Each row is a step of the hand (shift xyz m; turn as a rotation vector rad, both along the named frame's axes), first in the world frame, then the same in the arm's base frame.
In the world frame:
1: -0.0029 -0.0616 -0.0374 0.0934 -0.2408 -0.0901
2: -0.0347 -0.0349 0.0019 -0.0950 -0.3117 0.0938
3: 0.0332 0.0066 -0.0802 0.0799 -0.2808 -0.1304
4: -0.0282 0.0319 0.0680 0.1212 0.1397 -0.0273
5: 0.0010 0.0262 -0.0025 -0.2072 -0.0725 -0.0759
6: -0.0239 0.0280 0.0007 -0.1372 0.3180 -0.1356
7: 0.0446 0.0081 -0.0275 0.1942 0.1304 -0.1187
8: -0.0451 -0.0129 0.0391 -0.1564 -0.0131 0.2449
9: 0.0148 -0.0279 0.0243 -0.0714 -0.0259 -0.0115
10: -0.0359 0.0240 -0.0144 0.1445 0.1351 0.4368
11: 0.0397 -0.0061 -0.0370 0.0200 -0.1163 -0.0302
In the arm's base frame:
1: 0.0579 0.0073 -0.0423 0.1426 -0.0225 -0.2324
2: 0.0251 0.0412 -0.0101 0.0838 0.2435 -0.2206
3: 0.0529 -0.0691 0.0016 0.1977 -0.0171 -0.2507
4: -0.0604 0.0438 0.0295 -0.0776 -0.1615 0.0535
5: -0.0091 -0.0124 0.0214 0.1666 0.1475 0.0666
6: -0.0038 0.0075 0.0358 0.0303 -0.0905 0.3595
7: 0.0041 -0.0513 -0.0127 -0.0226 -0.2604 0.0224
8: -0.0116 0.0595 0.0070 -0.1452 0.2501 0.0309
9: -0.0140 0.0122 -0.0352 0.0455 0.0587 0.0196
10: 0.0148 0.0105 0.0418 -0.4735 0.0609 -0.0451
11: 0.0196 -0.0469 -0.0200 0.0665 0.0151 -0.1009

